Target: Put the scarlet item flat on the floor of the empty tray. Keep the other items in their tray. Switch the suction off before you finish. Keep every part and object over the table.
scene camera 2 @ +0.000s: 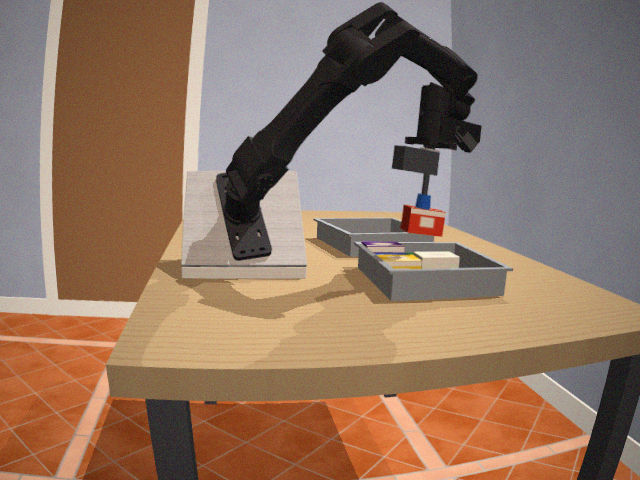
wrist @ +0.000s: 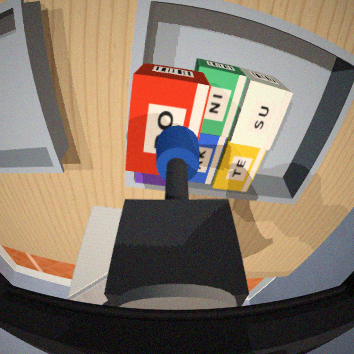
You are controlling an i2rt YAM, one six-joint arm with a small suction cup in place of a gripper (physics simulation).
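Observation:
The scarlet box hangs upright from my suction cup, above the rims of the trays. My gripper is shut on it, with the blue cup touching its top face. The filled tray holds a green box, a white box, a yellow box, a blue box and a purple box. The empty tray stands beside it, behind it in the scene view.
The arm's pale base block stands on the left of the table. The near walls of the filled tray hide parts of its boxes in the scene view. A wall rises behind the table.

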